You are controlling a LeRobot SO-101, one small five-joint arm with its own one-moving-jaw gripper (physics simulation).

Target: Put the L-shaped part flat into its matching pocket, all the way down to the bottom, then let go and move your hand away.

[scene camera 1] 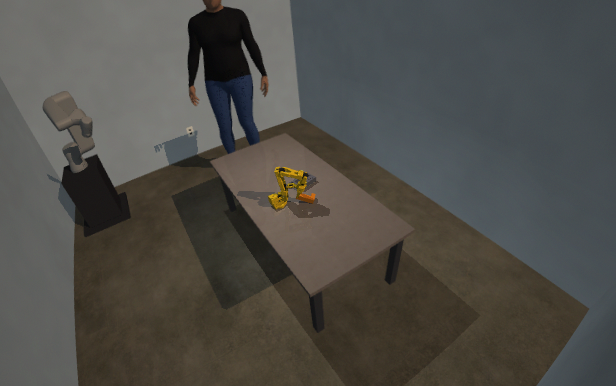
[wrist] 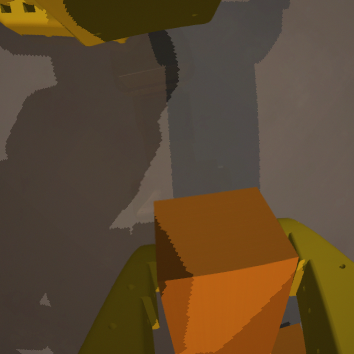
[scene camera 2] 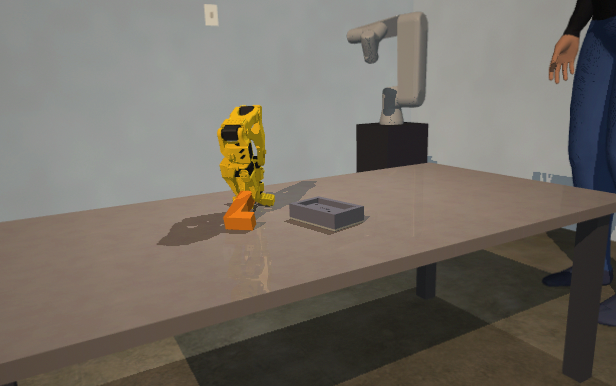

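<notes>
The orange L-shaped part (scene camera 1: 306,198) (scene camera 2: 240,221) (wrist: 225,235) is between the jaws of my yellow gripper (scene camera 1: 299,196) (scene camera 2: 242,196), which is shut on it. In the wrist view the two jaws press on its left and right sides. In scene camera 2 it hangs to the left of the grey pocket block (scene camera 1: 312,179) (scene camera 2: 309,214), apart from it. It seems to be a little above the table; the exact gap is hard to tell. The block's open pocket faces up, and its floor shows small dark marks.
The block sits on the brown table (scene camera 1: 345,225) (scene camera 2: 150,280). The yellow arm's base (scene camera 1: 278,201) stands behind the part in scene camera 2. Away from the table are a grey robot arm on a black pedestal (scene camera 1: 97,195) (scene camera 2: 392,147) and a standing person (scene camera 1: 220,50) (scene camera 2: 592,100).
</notes>
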